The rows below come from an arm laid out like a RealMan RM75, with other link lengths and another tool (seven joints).
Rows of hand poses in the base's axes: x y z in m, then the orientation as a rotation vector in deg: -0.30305, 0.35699, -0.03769, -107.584, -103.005, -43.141; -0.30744, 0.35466, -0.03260, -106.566, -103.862, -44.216; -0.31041, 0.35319, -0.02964, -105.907, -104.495, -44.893; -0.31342, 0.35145, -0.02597, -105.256, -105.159, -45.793; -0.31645, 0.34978, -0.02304, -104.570, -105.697, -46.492; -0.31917, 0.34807, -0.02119, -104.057, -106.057, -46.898; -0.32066, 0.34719, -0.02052, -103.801, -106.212, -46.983; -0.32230, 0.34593, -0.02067, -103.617, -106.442, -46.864; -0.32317, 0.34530, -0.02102, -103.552, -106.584, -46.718; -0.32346, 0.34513, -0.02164, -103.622, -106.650, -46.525; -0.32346, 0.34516, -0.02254, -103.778, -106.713, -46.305; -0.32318, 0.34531, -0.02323, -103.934, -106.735, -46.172
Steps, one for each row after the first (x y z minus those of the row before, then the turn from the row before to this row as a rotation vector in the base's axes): -0.00439, -0.00233, 0.00509, 0.393, -0.954, 0.687; -0.00297, -0.00147, 0.00296, 0.196, -0.652, 0.471; -0.00301, -0.00174, 0.00367, 0.236, -0.818, 0.422; -0.00303, -0.00167, 0.00293, 0.262, -0.618, 0.448; -0.00272, -0.00171, 0.00185, 0.183, -0.367, 0.348; -0.00149, -0.00088, 0.00067, 0.069, -0.095, 0.193; -0.00164, -0.00126, -0.00015, -0.077, -0.017, 0.214; -0.00087, -0.00063, -0.00035, -0.096, 0.027, 0.117; -0.00029, -0.00017, -0.00062, -0.136, 0.075, 0.018; 0.00000, 0.00003, -0.00090, -0.189, 0.079, -0.033; 0.00028, 0.00015, -0.00069, -0.137, 0.045, -0.065
